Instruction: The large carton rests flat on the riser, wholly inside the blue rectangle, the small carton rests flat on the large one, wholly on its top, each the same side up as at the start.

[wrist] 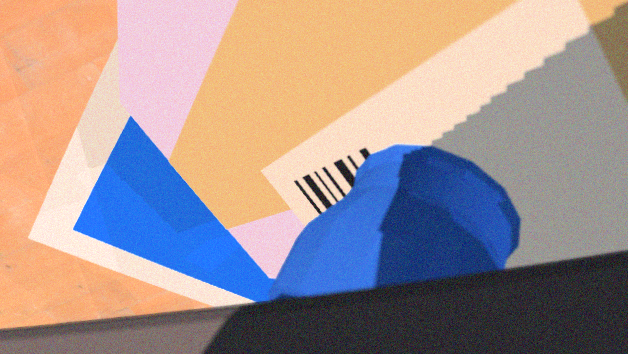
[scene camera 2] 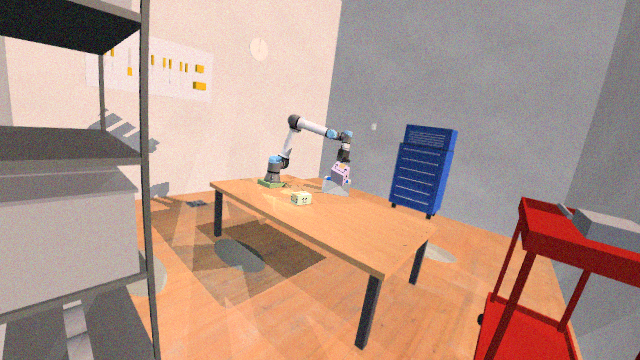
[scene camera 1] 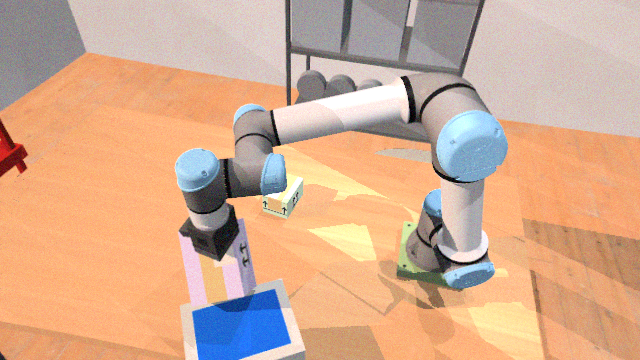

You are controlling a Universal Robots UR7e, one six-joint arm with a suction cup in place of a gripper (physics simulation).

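The large lilac carton [scene camera 1: 215,280] [scene camera 2: 340,175] [wrist: 220,165] with tan tape hangs tilted from the suction cup [scene camera 1: 220,258] [scene camera 2: 343,160] [wrist: 400,225]. In scene camera 1 its near end is low at the riser's back edge; whether they touch is unclear. In scene camera 2 its underside seems to show. The white riser [scene camera 1: 291,320] [scene camera 2: 336,189] [wrist: 55,215] bears the blue rectangle [scene camera 1: 240,325] [wrist: 130,200]. The small pale green carton [scene camera 1: 276,205] [scene camera 2: 301,198] stands flat on the table, its top partly hidden behind the wrist in scene camera 1.
The arm's green base plate [scene camera 1: 406,250] [scene camera 2: 271,184] stands on the wooden table [scene camera 1: 100,200] [scene camera 2: 350,225]. A grey shelf rack [scene camera 1: 288,75] [scene camera 2: 145,175], a red cart [scene camera 2: 521,220] and a blue tool cabinet [scene camera 2: 422,170] stand away from the table.
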